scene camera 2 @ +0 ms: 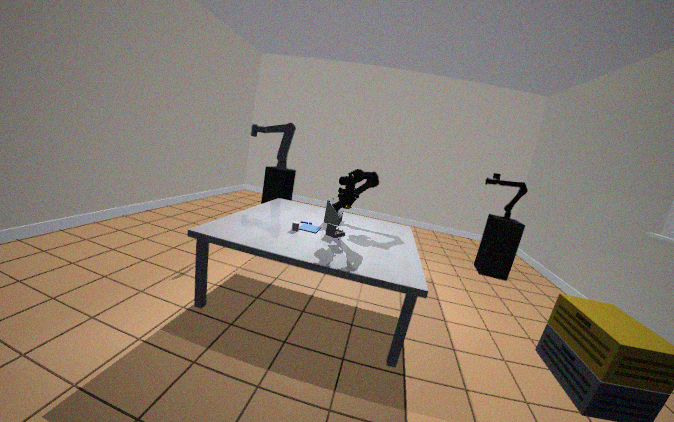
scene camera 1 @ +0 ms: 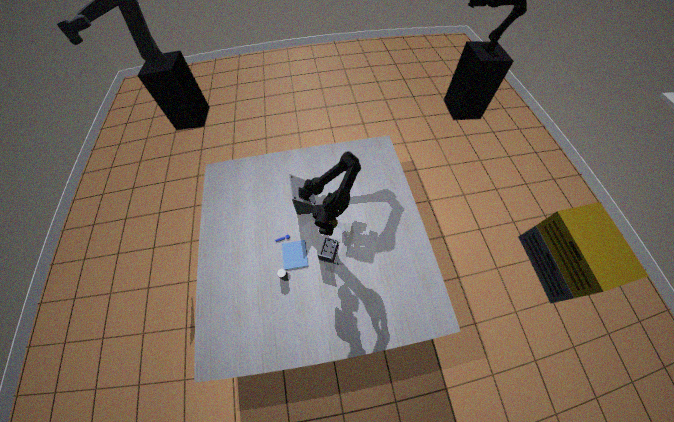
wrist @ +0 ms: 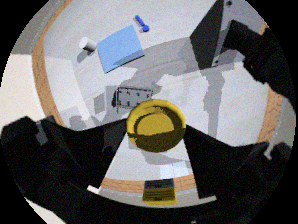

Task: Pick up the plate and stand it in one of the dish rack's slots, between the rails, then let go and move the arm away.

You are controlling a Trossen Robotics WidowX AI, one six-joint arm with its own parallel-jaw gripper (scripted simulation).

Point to a yellow plate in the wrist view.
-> At 156,125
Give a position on a light blue square pad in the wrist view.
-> At 122,46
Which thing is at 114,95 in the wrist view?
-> A dish rack.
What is my gripper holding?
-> A yellow plate.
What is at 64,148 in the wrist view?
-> My gripper.
